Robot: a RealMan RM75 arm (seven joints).
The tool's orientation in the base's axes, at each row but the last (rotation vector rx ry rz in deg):
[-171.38 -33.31 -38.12]
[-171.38 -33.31 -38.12]
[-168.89 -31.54 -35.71]
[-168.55 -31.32 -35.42]
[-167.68 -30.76 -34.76]
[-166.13 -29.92 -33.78]
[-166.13 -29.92 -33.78]
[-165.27 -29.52 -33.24]
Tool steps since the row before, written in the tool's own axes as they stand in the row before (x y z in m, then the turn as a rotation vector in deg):
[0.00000 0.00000 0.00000 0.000 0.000 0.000]
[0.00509 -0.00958 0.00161 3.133 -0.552 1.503]
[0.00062 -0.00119 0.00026 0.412 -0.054 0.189]
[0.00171 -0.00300 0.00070 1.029 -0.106 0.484]
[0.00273 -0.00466 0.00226 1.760 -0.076 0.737]
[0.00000 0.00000 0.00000 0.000 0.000 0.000]
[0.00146 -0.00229 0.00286 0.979 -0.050 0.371]
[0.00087 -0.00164 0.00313 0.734 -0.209 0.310]
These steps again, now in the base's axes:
[0.00000 0.00000 0.00000 0.000 0.000 0.000]
[0.00145 0.01087 0.00009 3.039 1.771 -0.103]
[0.00020 0.00135 0.00002 0.403 0.214 -0.006]
[0.00064 0.00346 0.00008 1.022 0.510 -0.025]
[0.00149 0.00560 -0.00083 1.752 0.758 0.037]
[0.00000 0.00000 0.00000 0.000 0.000 0.000]
[0.00144 0.00315 -0.00188 0.958 0.421 0.056]
[0.00125 0.00246 -0.00238 0.667 0.482 0.027]

